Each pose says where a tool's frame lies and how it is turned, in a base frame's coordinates. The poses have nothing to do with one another.
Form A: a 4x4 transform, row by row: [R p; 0 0 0 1], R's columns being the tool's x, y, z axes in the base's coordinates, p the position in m. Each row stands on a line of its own.
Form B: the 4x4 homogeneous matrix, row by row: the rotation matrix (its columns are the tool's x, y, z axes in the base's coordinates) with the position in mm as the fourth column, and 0 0 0 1 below. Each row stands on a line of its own. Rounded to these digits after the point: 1 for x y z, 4 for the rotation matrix.
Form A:
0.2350 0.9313 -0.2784 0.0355
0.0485 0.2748 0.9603 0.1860
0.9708 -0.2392 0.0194 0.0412
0 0 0 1
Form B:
0.2350 0.9313 -0.2784 35.5
0.0485 0.2748 0.9603 186.0
0.9708 -0.2392 0.0194 41.2
0 0 0 1

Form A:
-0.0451 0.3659 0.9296 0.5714
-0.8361 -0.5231 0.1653 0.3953
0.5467 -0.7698 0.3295 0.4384
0 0 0 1
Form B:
-0.0451 0.3659 0.9296 571.4
-0.8361 -0.5231 0.1653 395.3
0.5467 -0.7698 0.3295 438.4
0 0 0 1

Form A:
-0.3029 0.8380 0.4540 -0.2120
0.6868 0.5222 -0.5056 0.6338
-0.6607 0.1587 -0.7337 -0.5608
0 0 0 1
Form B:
-0.3029 0.8380 0.4540 -212.0
0.6868 0.5222 -0.5056 633.8
-0.6607 0.1587 -0.7337 -560.8
0 0 0 1

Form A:
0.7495 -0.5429 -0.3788 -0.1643
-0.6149 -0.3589 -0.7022 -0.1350
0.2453 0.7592 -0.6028 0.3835
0 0 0 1
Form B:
0.7495 -0.5429 -0.3788 -164.3
-0.6149 -0.3589 -0.7022 -135.0
0.2453 0.7592 -0.6028 383.5
0 0 0 1

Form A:
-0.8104 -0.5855 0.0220 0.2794
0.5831 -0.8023 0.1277 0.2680
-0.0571 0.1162 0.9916 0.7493
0 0 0 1
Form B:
-0.8104 -0.5855 0.0220 279.4
0.5831 -0.8023 0.1277 268.0
-0.0571 0.1162 0.9916 749.3
0 0 0 1

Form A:
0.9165 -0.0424 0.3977 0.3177
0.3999 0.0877 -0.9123 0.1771
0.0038 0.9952 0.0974 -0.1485
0 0 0 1
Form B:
0.9165 -0.0424 0.3977 317.7
0.3999 0.0877 -0.9123 177.1
0.0038 0.9952 0.0974 -148.5
0 0 0 1

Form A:
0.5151 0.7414 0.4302 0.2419
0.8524 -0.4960 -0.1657 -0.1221
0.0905 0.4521 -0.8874 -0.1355
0 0 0 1
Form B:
0.5151 0.7414 0.4302 241.9
0.8524 -0.4960 -0.1657 -122.1
0.0905 0.4521 -0.8874 -135.5
0 0 0 1

